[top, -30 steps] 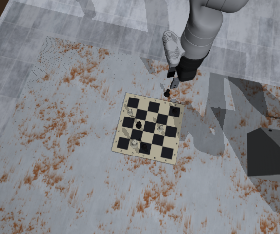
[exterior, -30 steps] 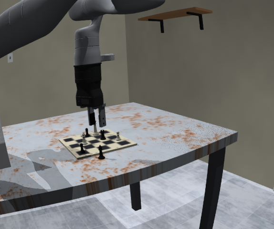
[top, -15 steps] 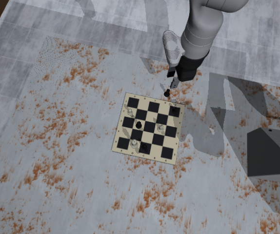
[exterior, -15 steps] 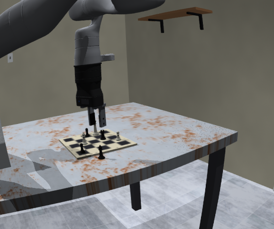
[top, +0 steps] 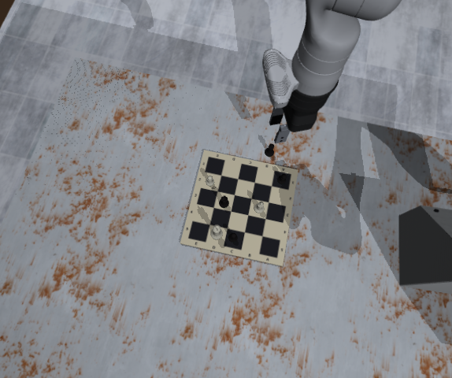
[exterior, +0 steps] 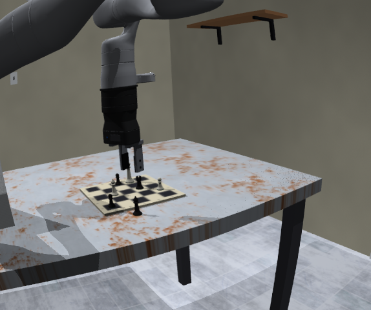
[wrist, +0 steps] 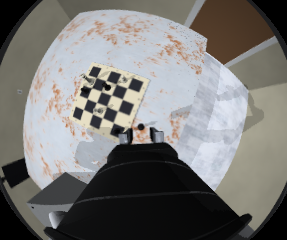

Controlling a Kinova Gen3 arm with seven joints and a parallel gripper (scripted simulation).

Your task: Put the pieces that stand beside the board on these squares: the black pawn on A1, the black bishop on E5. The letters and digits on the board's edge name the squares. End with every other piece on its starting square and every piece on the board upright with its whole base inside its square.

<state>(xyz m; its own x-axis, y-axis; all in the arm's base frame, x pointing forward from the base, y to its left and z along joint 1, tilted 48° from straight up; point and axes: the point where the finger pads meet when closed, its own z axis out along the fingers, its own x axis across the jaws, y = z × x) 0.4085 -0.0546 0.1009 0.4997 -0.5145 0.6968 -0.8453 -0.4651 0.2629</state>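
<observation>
Now: the black bishop 100 mm below my hand. Also, from my hand: white pawn 110 mm ahead, 110 mm to the left, 100 mm below; then chessboard 20 mm ahead, 140 mm to the left, 120 mm below; then white bishop 20 mm behind, 140 mm to the left, 90 mm below.
</observation>
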